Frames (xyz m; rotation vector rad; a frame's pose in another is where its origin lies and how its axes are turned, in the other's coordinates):
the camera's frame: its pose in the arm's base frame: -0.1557 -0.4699 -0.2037 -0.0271 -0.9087 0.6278
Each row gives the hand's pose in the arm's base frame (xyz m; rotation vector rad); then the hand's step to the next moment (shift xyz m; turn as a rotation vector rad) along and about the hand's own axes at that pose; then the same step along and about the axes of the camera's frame.
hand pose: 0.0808 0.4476 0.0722 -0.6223 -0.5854 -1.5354
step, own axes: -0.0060 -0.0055 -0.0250 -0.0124 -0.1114 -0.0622
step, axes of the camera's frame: -0.0255 -0.0012 -0.0062 -0.1041 0.0479 0.0575
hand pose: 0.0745 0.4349 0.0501 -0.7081 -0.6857 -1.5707
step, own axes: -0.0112 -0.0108 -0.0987 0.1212 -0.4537 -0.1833
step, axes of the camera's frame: -0.0944 -0.0277 -0.0177 -0.3294 0.1063 0.3665
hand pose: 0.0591 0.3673 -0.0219 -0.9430 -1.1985 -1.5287
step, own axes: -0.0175 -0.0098 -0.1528 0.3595 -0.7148 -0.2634
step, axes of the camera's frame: -0.1171 -0.0999 0.0065 -0.4243 0.1339 0.7152
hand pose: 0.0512 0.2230 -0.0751 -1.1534 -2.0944 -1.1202
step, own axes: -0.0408 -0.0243 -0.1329 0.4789 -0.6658 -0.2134
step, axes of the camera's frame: -0.0461 -0.1242 0.0486 -0.3182 0.2129 0.7561
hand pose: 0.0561 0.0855 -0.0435 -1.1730 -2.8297 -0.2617
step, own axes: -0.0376 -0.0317 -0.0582 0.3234 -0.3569 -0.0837
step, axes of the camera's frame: 0.0064 -0.0638 0.0412 -0.1805 0.1863 0.4144
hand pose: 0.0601 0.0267 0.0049 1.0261 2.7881 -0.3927
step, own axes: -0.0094 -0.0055 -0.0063 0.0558 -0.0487 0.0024
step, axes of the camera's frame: 0.0040 -0.0107 0.0052 -0.0382 0.0365 0.0520
